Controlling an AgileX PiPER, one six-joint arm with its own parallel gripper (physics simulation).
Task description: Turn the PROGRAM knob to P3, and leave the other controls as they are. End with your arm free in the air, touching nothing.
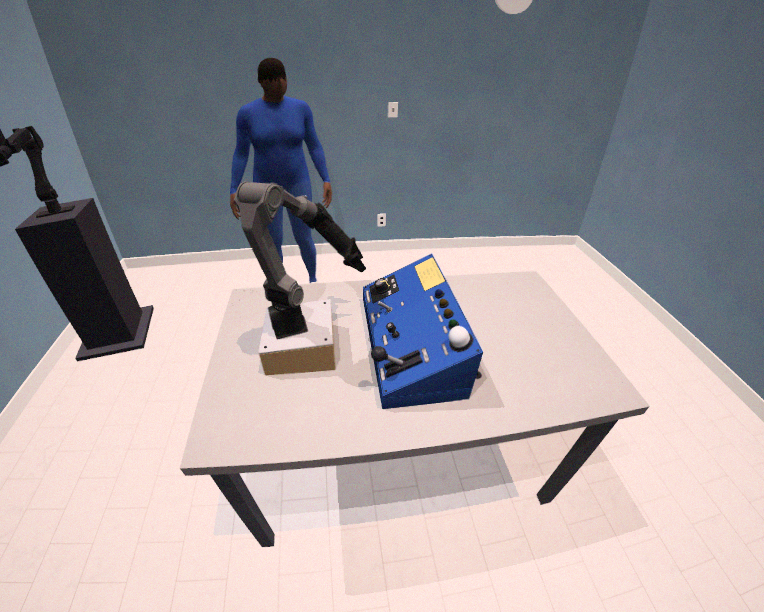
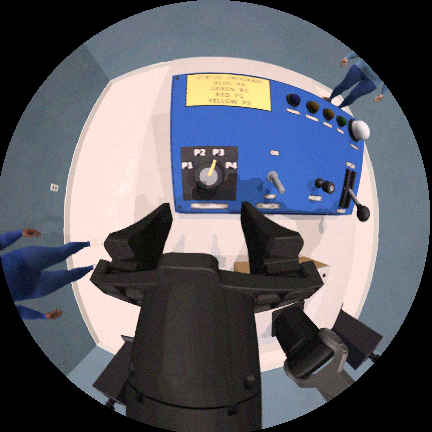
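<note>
The PROGRAM knob is a round black knob with a grey cap on a black label plate. Its yellow pointer points at the P3 mark. The plate sits on the sloped blue panel. My gripper is open and empty. It hangs in the air off the panel's edge near the knob, apart from it.
On the panel are a toggle switch, a MODE control, a lever with a black ball, a white dome, several dark lamps and a yellow card. A person stands behind the table.
</note>
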